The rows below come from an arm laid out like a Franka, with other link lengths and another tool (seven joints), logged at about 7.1 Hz.
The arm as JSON. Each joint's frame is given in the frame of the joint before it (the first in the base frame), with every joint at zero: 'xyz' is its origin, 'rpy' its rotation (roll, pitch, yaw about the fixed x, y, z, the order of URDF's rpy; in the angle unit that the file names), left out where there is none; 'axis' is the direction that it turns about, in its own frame. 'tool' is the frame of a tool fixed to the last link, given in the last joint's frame.
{
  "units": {
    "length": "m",
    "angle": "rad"
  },
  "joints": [
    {
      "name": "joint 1",
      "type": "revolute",
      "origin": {
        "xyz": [
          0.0,
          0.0,
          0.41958
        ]
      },
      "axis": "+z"
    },
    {
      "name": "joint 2",
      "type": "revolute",
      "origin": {
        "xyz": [
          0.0,
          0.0,
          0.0
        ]
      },
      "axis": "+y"
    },
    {
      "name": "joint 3",
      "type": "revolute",
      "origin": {
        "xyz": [
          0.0,
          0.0,
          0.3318
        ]
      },
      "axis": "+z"
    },
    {
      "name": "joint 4",
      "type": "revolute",
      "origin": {
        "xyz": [
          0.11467,
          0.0,
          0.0
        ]
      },
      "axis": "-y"
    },
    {
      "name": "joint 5",
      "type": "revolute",
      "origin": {
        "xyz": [
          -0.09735,
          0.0,
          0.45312
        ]
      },
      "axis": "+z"
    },
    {
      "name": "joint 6",
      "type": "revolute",
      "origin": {
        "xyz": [
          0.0,
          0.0,
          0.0
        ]
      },
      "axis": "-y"
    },
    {
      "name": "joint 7",
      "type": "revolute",
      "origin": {
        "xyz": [
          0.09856,
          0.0,
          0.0
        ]
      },
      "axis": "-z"
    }
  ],
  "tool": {
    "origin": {
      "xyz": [
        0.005,
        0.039,
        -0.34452
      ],
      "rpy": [
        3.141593,
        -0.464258,
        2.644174
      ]
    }
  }
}
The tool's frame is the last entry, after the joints.
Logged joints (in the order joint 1, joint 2, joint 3, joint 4, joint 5, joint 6, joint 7), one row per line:
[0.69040 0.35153 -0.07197 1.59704 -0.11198 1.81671 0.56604]
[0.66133 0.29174 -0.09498 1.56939 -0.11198 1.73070 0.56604]
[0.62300 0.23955 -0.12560 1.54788 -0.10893 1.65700 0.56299]
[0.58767 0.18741 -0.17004 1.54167 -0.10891 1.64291 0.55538]
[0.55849 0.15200 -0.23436 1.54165 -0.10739 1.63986 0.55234]
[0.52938 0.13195 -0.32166 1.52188 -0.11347 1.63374 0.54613]
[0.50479 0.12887 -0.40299 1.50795 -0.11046 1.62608 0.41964]
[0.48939 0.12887 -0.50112 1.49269 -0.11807 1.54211 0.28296]
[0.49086 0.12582 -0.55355 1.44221 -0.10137 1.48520 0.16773]
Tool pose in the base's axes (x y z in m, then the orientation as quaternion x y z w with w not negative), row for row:
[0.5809 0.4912 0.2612 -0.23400 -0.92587 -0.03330 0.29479]
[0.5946 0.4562 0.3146 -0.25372 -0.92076 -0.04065 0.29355]
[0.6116 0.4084 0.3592 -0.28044 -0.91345 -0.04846 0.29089]
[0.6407 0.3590 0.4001 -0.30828 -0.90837 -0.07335 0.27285]
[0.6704 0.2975 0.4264 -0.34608 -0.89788 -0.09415 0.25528]
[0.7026 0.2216 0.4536 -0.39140 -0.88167 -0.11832 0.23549]
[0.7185 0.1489 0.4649 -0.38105 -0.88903 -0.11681 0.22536]
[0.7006 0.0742 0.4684 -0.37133 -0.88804 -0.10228 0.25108]
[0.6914 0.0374 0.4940 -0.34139 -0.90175 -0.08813 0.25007]
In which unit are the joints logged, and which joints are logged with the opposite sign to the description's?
The joints are logged in radians. Opposite sign: joint 4, joint 5.
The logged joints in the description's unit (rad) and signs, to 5 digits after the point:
[0.69040 0.35153 -0.07197 -1.59704 0.11198 1.81671 0.56604]
[0.66133 0.29174 -0.09498 -1.56939 0.11198 1.73070 0.56604]
[0.62300 0.23955 -0.12560 -1.54788 0.10893 1.65700 0.56299]
[0.58767 0.18741 -0.17004 -1.54167 0.10891 1.64291 0.55538]
[0.55849 0.15200 -0.23436 -1.54165 0.10739 1.63986 0.55234]
[0.52938 0.13195 -0.32166 -1.52188 0.11347 1.63374 0.54613]
[0.50479 0.12887 -0.40299 -1.50795 0.11046 1.62608 0.41964]
[0.48939 0.12887 -0.50112 -1.49269 0.11807 1.54211 0.28296]
[0.49086 0.12582 -0.55355 -1.44221 0.10137 1.48520 0.16773]

